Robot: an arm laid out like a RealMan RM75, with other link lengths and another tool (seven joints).
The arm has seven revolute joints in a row. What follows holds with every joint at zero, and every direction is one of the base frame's.
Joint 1 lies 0.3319 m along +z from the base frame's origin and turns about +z.
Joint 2 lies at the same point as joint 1 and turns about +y.
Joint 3 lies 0.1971 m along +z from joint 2 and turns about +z.
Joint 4 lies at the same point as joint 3 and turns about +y.
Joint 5 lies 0.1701 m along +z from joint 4 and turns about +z.
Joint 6 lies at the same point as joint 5 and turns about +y.
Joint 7 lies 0.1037 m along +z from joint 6 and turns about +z.
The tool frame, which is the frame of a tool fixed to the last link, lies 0.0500 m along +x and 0.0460 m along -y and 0.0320 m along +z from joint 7; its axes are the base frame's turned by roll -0.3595, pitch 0.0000 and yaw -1.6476 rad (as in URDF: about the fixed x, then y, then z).
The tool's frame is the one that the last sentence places.
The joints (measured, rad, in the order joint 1, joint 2, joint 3, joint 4, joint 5, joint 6, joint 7), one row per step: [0.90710, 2.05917, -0.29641, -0.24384, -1.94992, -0.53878, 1.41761]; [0.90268, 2.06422, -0.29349, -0.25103, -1.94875, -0.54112, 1.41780]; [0.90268, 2.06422, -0.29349, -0.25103, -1.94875, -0.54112, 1.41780]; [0.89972, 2.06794, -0.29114, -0.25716, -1.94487, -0.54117, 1.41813]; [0.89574, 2.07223, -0.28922, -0.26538, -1.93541, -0.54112, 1.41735]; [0.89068, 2.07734, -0.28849, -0.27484, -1.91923, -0.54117, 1.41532]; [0.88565, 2.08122, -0.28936, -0.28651, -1.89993, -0.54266, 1.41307]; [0.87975, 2.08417, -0.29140, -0.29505, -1.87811, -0.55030, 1.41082]
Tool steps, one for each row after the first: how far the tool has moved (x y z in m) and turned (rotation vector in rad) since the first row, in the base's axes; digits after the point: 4 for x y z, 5 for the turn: [0.0007, -0.0010, -0.0005, 0.00338, 0.00395, -0.00254]; [0.0007, -0.0010, -0.0005, 0.00338, 0.00395, -0.00254]; [0.0012, -0.0015, -0.0005, 0.00898, 0.00831, -0.00615]; [0.0018, -0.0018, -0.0002, 0.01865, 0.01518, -0.01094]; [0.0024, -0.0023, 0.0002, 0.03161, 0.02546, -0.01685]; [0.0028, -0.0020, 0.0016, 0.04768, 0.03581, -0.02077]; [0.0028, -0.0020, 0.0022, 0.06049, 0.05124, -0.02140]
